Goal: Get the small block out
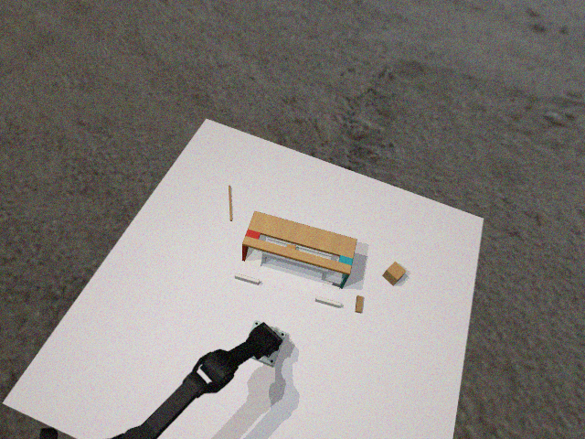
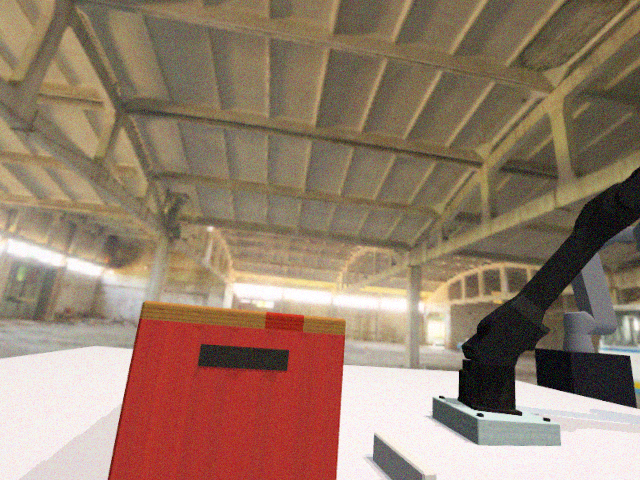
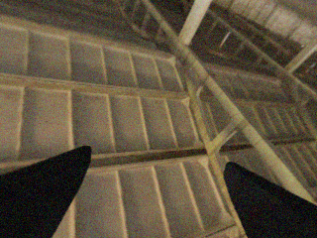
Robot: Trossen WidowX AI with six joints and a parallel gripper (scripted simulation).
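My gripper tip is now 91 cm short of the box, 42 cm above it and 13 cm to the left of it. The rest, counted from my gripper tip: small tan block 91 cm ahead, 40 cm below, 11 cm to the right; thin wooden stick 100 cm ahead, 48 cm below, 22 cm to the left.
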